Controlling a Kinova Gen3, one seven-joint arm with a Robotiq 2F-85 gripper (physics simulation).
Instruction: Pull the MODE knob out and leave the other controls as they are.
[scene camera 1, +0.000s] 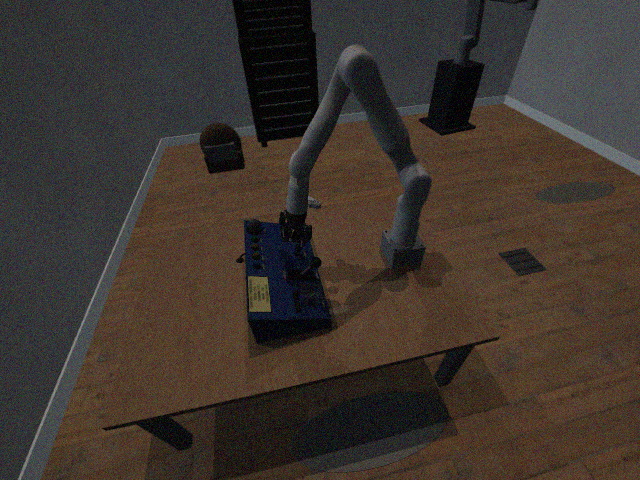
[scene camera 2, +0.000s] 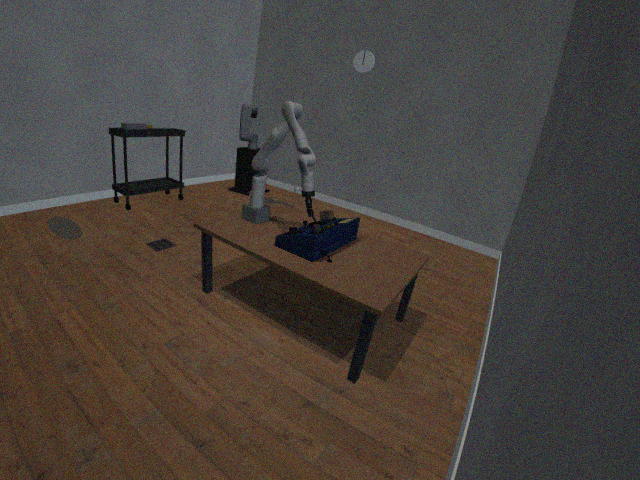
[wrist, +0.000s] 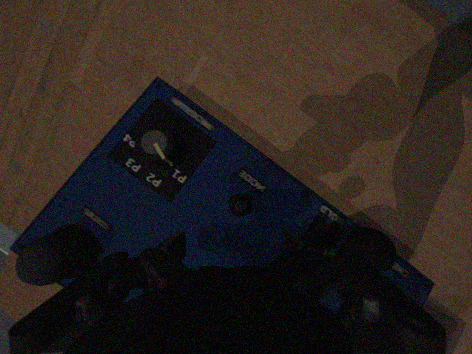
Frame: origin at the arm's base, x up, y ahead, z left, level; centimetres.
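Seen in the pictures: gripper, fingertip midpoint: (scene camera 1: 293, 240) (scene camera 2: 309, 215) (wrist: 233, 241); arm's base, link origin: (scene camera 1: 402, 237) (scene camera 2: 256, 206).
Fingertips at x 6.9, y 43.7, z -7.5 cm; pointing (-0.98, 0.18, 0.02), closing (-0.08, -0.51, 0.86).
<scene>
Offsets run from my fingertips to a thing's middle. "*": to the spot under its first point. Level surfaces: height alone.
The MODE knob @(dz -0.7, dx -3.9, dy -1.9 cm) (wrist: 241, 204) is small, round and dark, and stands on the blue control panel @(* dz +25.4, dx -5.2, dy +11.7 cm) (scene camera 1: 281, 310) (scene camera 2: 338, 238) (wrist: 195, 210) beside its MODE label in the wrist view. My gripper (scene camera 1: 295, 240) (scene camera 2: 311, 215) (wrist: 233, 241) is open and empty, pointing down over the panel. In the wrist view the knob shows a little above the line between the two fingertips. A program dial @(dz -12.7, dx -6.6, dy -2.4 cm) (wrist: 154, 142) points near P1. A lever's black ball @(dz +11.8, dx -2.2, dy -5.0 cm) (scene camera 1: 315, 262) (wrist: 370, 245) is by the right finger. A large dark dome @(* dz -13.5, dx +0.7, dy +13.3 cm) (scene camera 1: 253, 226) (wrist: 60, 255) is by the left finger. The gripper hides the lower panel.
The panel stands on a wooden table @(dx -16.7 cm) (scene camera 1: 180, 335) (scene camera 2: 372, 273). Several small round buttons @(* dz -3.6, dx -1.2, dy +14.6 cm) (scene camera 1: 255, 246) and a yellow label @(* dz +17.7, dx -2.9, dy +17.3 cm) (scene camera 1: 259, 293) line its left side in scene camera 1. The arm's base (scene camera 1: 403, 255) (scene camera 2: 256, 212) is beside the panel. A cart (scene camera 2: 146, 132) stands far back.
</scene>
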